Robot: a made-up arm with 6 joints. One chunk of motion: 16 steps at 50 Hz.
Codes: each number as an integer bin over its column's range. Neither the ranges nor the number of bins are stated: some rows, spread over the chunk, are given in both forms.
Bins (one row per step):
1: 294 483 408 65 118 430
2: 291 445 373 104 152 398
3: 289 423 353 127 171 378
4: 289 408 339 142 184 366
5: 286 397 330 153 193 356
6: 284 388 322 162 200 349
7: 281 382 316 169 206 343
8: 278 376 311 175 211 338
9: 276 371 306 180 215 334
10: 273 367 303 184 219 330
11: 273 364 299 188 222 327
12: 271 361 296 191 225 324
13: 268 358 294 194 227 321
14: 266 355 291 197 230 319
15: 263 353 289 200 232 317
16: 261 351 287 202 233 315
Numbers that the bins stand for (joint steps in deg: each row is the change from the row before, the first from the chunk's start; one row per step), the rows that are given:
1: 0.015 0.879 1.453 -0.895 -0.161 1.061
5: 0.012 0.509 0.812 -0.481 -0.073 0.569
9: 0.008 0.397 0.615 -0.355 -0.048 0.422
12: 0.006 0.354 0.533 -0.303 -0.036 0.356
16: 0.002 0.311 0.459 -0.251 -0.026 0.296
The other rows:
2: 0.014 0.716 1.166 -0.712 -0.122 0.848
3: 0.013 0.621 1.001 -0.604 -0.099 0.715
4: 0.013 0.557 0.886 -0.533 -0.084 0.635
6: 0.011 0.470 0.747 -0.439 -0.065 0.522
7: 0.010 0.445 0.697 -0.406 -0.058 0.482
8: 0.009 0.419 0.656 -0.378 -0.052 0.449
10: 0.007 0.380 0.590 -0.336 -0.043 0.396
11: 0.007 0.367 0.558 -0.317 -0.039 0.376
13: 0.005 0.341 0.516 -0.289 -0.033 0.336
14: 0.004 0.328 0.492 -0.275 -0.030 0.323
15: 0.003 0.320 0.475 -0.261 -0.028 0.309

